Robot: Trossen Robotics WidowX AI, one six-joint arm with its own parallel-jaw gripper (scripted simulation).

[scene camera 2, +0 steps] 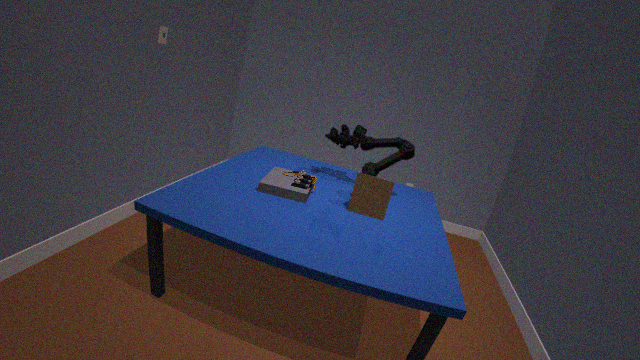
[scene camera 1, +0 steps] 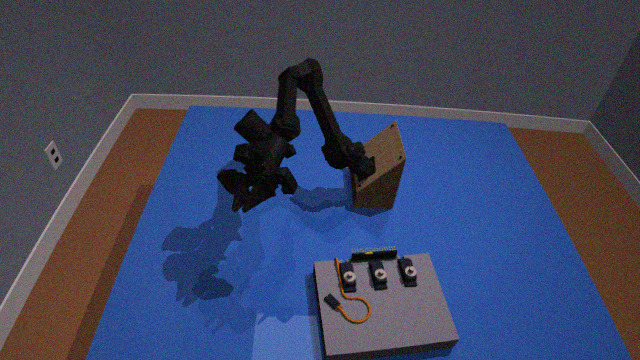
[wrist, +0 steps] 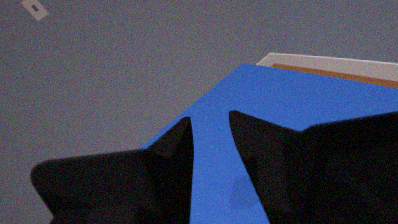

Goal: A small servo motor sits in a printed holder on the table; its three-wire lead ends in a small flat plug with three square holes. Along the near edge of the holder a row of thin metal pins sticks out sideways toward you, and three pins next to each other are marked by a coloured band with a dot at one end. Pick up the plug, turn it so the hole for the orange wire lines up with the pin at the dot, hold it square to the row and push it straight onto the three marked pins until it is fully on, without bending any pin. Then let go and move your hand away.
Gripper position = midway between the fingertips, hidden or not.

In view: the gripper [scene camera 1: 238,211].
The gripper shows as well in the wrist view [wrist: 210,120].
